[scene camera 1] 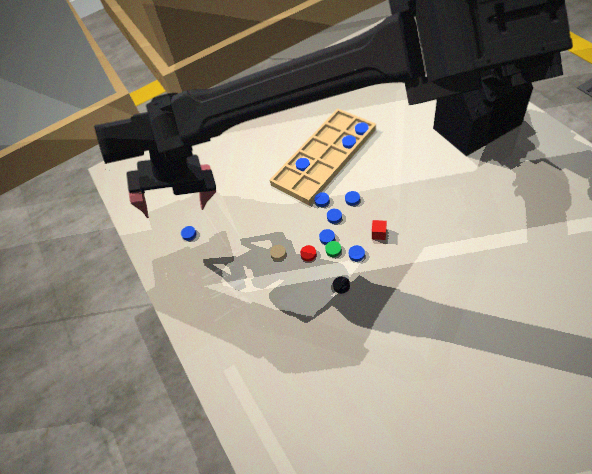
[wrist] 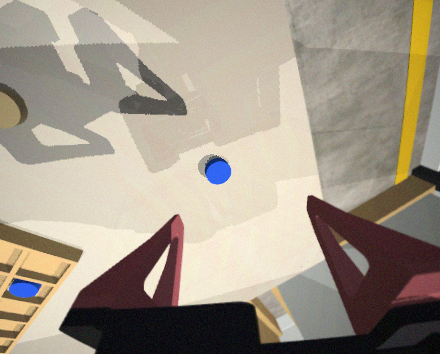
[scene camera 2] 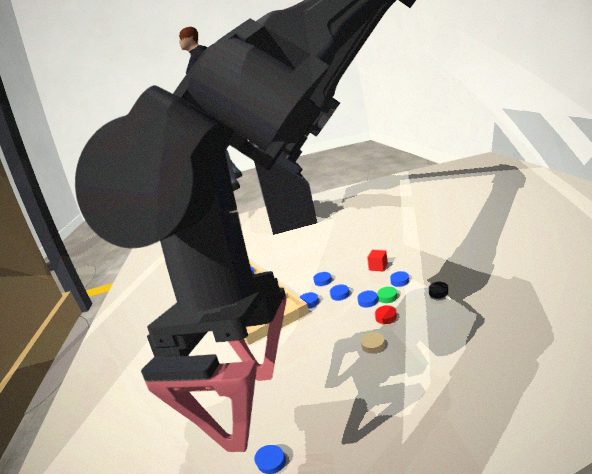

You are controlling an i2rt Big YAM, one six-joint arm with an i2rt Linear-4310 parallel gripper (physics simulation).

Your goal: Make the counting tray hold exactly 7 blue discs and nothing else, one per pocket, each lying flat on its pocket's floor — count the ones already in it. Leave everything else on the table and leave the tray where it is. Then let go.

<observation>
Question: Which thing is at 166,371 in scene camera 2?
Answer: My gripper.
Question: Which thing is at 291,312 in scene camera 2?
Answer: A wooden counting tray.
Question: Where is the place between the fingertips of my gripper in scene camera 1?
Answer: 175,211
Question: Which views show the wooden counting tray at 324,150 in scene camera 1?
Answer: Scene camera 1, the wrist view and scene camera 2: all of them.
</observation>
